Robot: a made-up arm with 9 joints. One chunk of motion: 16 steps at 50 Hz.
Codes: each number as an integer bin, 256 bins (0 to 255) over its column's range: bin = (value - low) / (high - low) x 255, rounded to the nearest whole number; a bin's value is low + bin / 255 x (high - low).
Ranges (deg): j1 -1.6..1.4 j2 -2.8..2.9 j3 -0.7..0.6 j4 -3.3..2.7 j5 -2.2..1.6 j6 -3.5..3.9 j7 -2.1..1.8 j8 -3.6..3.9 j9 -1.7..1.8
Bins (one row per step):
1: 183 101 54 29 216 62 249 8 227
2: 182 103 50 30 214 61 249 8 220
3: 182 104 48 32 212 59 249 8 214
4: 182 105 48 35 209 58 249 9 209
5: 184 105 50 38 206 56 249 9 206
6: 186 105 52 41 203 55 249 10 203
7: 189 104 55 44 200 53 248 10 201
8: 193 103 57 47 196 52 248 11 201
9: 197 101 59 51 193 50 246 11 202
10: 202 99 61 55 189 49 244 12 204
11: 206 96 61 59 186 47 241 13 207
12: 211 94 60 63 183 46 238 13 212
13: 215 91 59 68 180 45 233 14 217
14: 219 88 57 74 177 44 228 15 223
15: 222 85 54 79 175 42 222 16 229
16: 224 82 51 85 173 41 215 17 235
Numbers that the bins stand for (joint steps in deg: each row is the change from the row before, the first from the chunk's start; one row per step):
1: 0.553 -0.542 -0.425 -2.618 1.019 -1.701 1.708 -3.365 1.416
2: 0.541 -0.498 -0.445 -2.594 0.989 -1.730 1.708 -3.365 1.320
3: 0.541 -0.475 -0.455 -2.547 0.959 -1.788 1.708 -3.365 1.237
4: 0.541 -0.453 -0.455 -2.476 0.915 -1.817 1.708 -3.335 1.169
5: 0.565 -0.453 -0.445 -2.406 0.870 -1.875 1.708 -3.335 1.127
6: 0.588 -0.453 -0.435 -2.335 0.825 -1.904 1.708 -3.306 1.086
7: 0.624 -0.475 -0.420 -2.265 0.780 -1.962 1.693 -3.306 1.059
8: 0.671 -0.498 -0.409 -2.194 0.721 -1.991 1.693 -3.276 1.059
9: 0.718 -0.542 -0.399 -2.100 0.676 -2.049 1.662 -3.276 1.073
10: 0.776 -0.587 -0.389 -2.006 0.616 -2.078 1.632 -3.247 1.100
11: 0.824 -0.654 -0.389 -1.912 0.572 -2.136 1.586 -3.218 1.141
12: 0.882 -0.699 -0.394 -1.818 0.527 -2.165 1.540 -3.218 1.210
13: 0.929 -0.766 -0.399 -1.700 0.482 -2.194 1.464 -3.188 1.278
14: 0.976 -0.833 -0.409 -1.559 0.438 -2.223 1.387 -3.159 1.361
15: 1.012 -0.900 -0.425 -1.441 0.408 -2.281 1.295 -3.129 1.443
16: 1.035 -0.967 -0.440 -1.300 0.378 -2.310 1.188 -3.100 1.525

